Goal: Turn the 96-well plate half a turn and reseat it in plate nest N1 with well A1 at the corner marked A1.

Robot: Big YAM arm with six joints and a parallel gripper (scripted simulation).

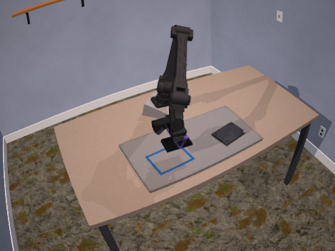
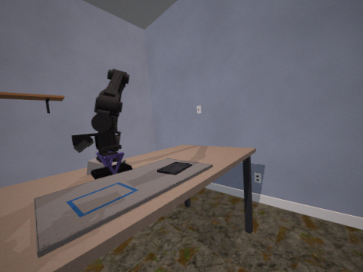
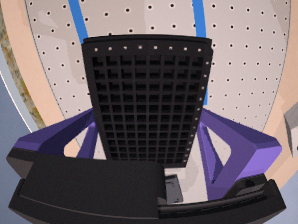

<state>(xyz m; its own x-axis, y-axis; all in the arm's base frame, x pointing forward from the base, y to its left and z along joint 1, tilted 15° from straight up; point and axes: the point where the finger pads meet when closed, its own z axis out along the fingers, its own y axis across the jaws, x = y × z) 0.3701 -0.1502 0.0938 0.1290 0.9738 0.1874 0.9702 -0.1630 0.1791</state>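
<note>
Right now my hand is 320 mm to the right of the plate nest N1, 80 mm above it and 10 mm short of it. Round my hand: black 96-well plate right at my hand; A1 mark 410 mm to the left, 80 mm below, 60 mm ahead.
</note>
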